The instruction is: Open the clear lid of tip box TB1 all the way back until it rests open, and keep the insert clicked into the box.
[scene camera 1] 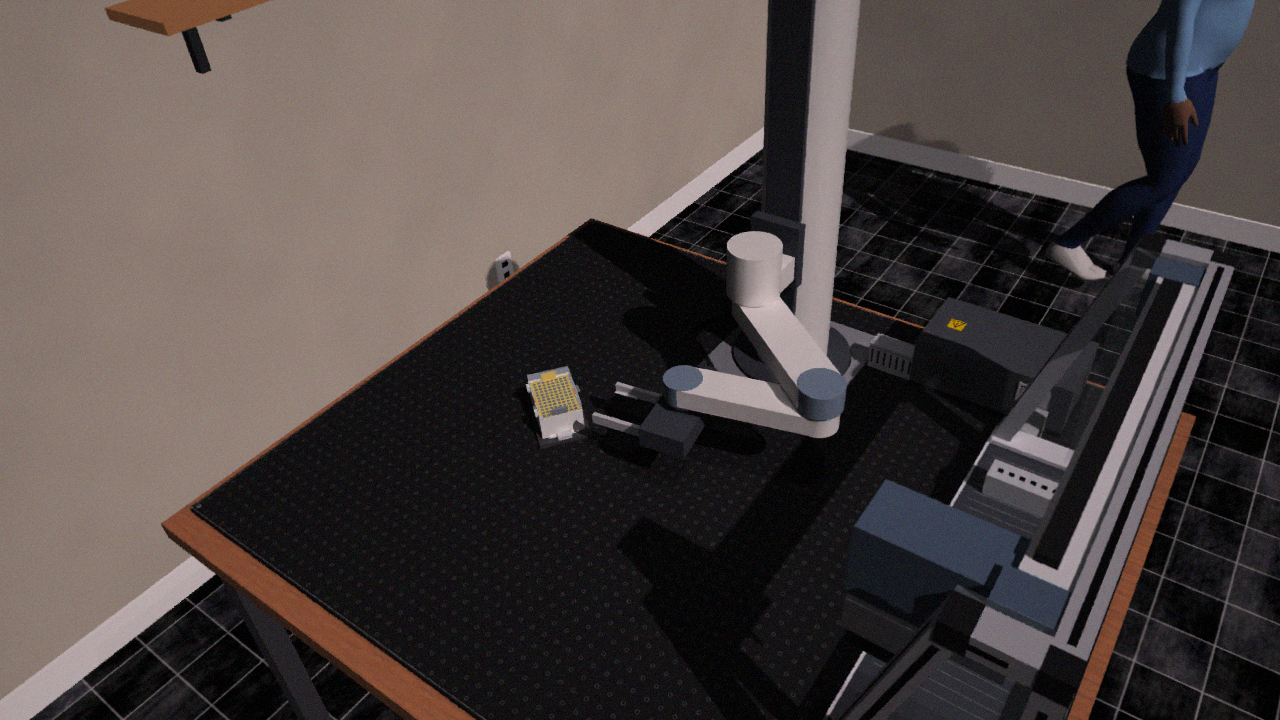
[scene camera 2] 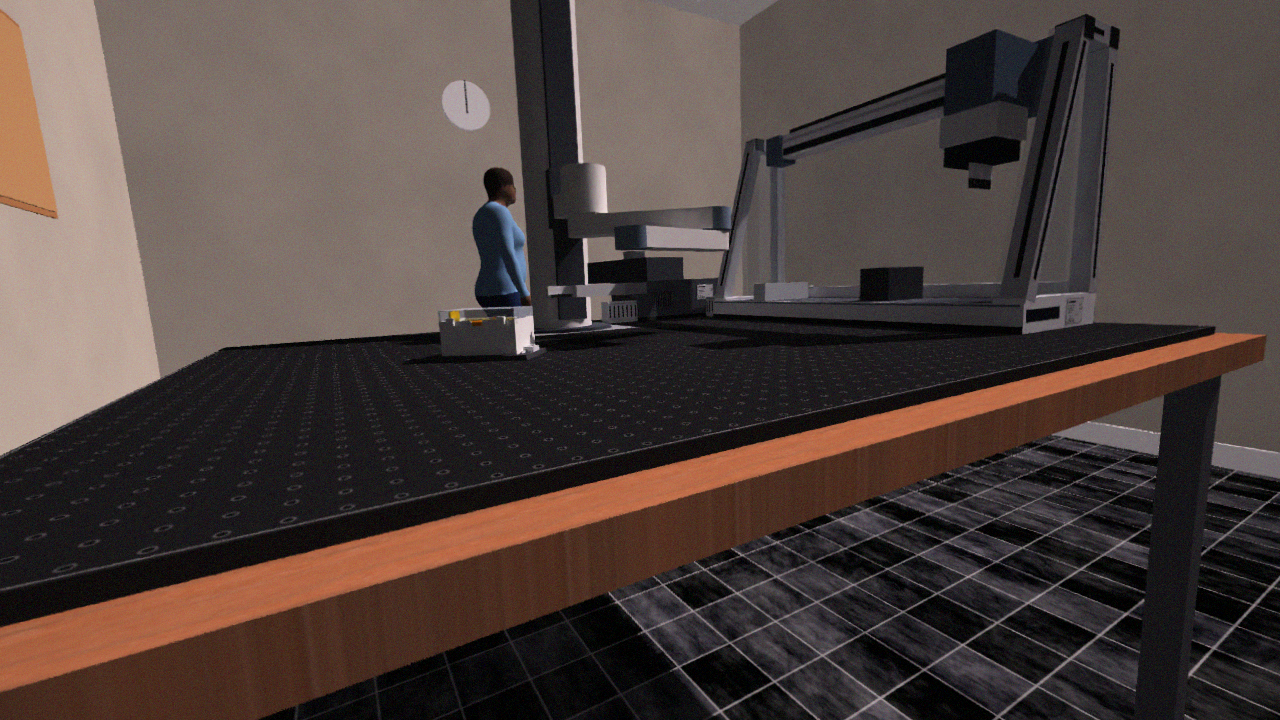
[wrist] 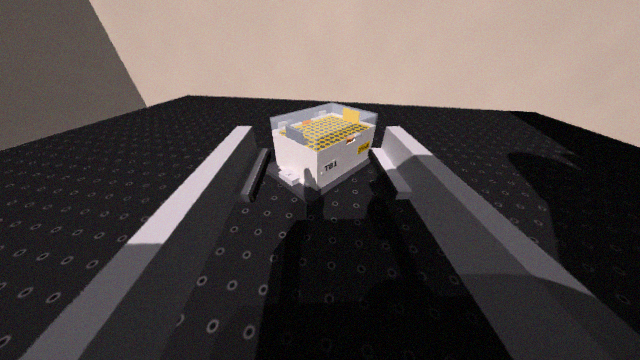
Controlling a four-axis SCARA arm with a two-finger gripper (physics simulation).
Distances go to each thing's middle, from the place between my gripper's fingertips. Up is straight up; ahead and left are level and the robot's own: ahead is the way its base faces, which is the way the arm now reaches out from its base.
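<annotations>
The clear lid (scene camera 1: 554, 392) is what I measure my gripper from: the gripper is 13 cm to the left of the lid, 3 cm above it and 1 cm short of it. As for tip box TB1 (scene camera 2: 502, 340), it is 13 cm to the right of my hand, 6 cm below it and 1 cm ahead of it.
</annotations>
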